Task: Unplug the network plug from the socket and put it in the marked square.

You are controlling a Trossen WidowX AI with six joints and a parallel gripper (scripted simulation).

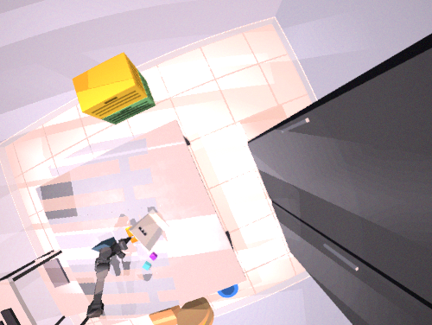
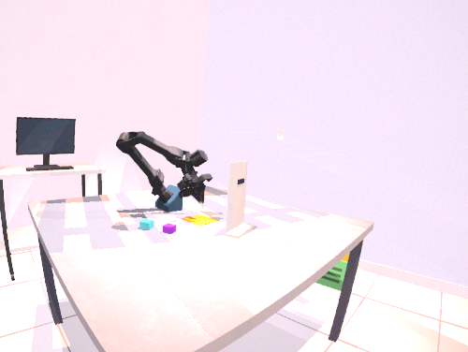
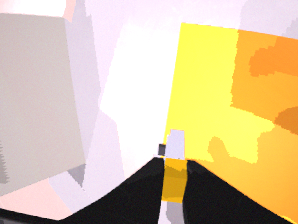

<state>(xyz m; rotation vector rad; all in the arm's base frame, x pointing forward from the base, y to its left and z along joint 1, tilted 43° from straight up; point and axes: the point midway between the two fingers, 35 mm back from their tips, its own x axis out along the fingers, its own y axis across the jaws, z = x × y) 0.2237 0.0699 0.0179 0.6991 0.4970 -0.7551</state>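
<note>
Right now the orange marked square is 1 cm behind my gripper tip and 7 cm below it. From my gripper tip the other things lie so: purple cube (7 cm ahead, 20 cm to the right, 6 cm below); yellow network plug (right at my gripper tip); upright panel (18 cm ahead, 5 cm to the left, 5 cm above).
</note>
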